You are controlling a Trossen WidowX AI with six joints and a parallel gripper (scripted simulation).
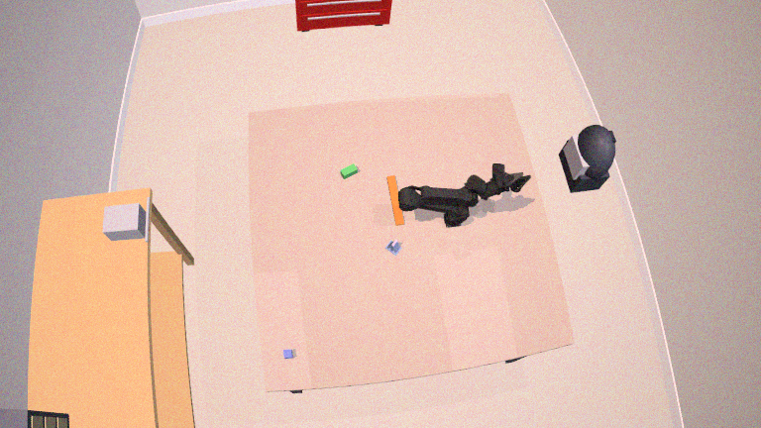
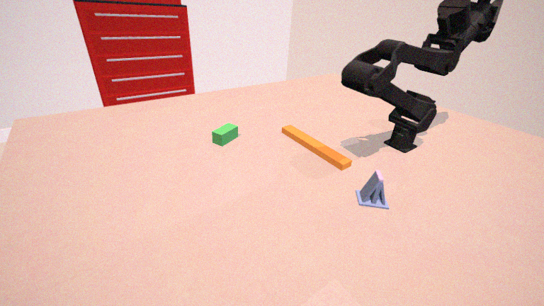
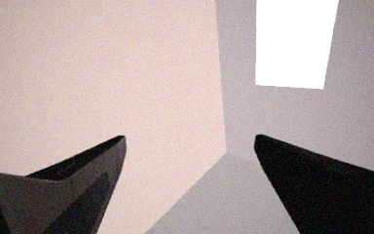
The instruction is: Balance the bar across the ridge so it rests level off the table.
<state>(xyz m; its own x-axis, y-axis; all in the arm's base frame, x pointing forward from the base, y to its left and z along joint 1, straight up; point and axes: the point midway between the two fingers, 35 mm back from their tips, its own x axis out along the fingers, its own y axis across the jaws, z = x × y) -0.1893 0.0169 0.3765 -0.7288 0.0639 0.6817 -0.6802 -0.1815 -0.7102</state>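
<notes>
Right now my gripper tip is 440 mm short of the orange bar, 130 mm to the left of it and 390 mm above it. From my gripper tip the other things lie so: small purple cube 950 mm ahead, 480 mm to the left, 380 mm below; then green block 620 mm ahead, 290 mm to the right, 380 mm below; then ridge 480 mm ahead, 70 mm to the left, 370 mm below.
</notes>
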